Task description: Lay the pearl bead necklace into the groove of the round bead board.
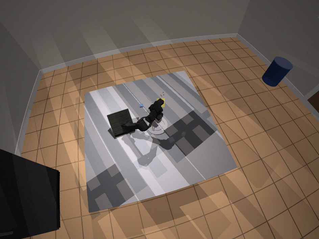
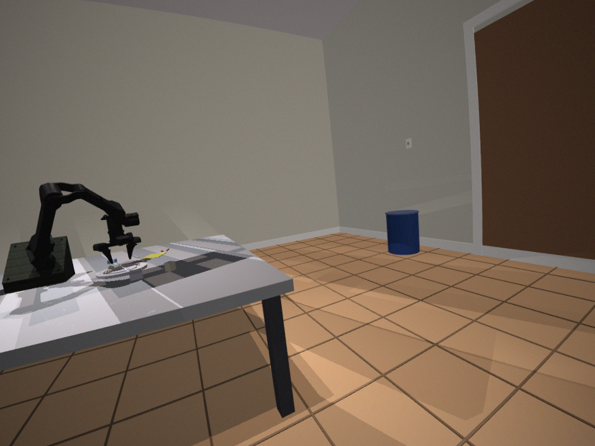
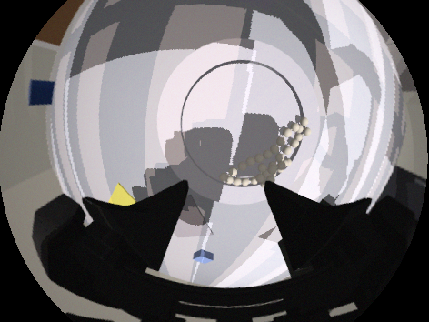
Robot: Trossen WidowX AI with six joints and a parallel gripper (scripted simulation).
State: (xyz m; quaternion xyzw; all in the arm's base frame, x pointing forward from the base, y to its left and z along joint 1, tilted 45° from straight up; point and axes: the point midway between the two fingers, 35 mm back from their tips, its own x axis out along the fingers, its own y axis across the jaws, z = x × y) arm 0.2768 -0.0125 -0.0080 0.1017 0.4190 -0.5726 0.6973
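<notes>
My gripper tip is 60 mm to the left of the round bead board and 30 mm above it. Also, from my gripper tip: yellow pad (140 mm ahead, 190 mm to the left, 30 mm below); then grey card (20 mm ahead, 120 mm to the left, 30 mm below); then blue block (70 mm behind, 230 mm to the left, 30 mm below).
</notes>
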